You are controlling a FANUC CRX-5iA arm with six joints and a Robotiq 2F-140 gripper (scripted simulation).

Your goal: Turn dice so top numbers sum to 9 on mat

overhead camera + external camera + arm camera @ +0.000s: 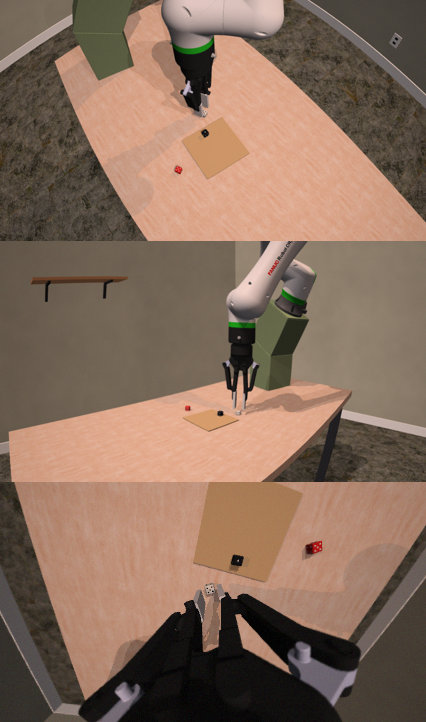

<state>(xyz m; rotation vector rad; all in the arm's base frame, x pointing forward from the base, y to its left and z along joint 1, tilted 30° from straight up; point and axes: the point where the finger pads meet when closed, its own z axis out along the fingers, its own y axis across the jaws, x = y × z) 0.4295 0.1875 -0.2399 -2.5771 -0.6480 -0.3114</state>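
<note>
The white die lies 5 cm below my hand and 1 cm ahead of it. Also, from my hand: tan square mat (11 cm ahead, 5 cm below, 3 cm to the right); then black die (7 cm ahead, 4 cm below, 3 cm to the right); then red die (15 cm to the right, 12 cm ahead, 5 cm below).
</note>
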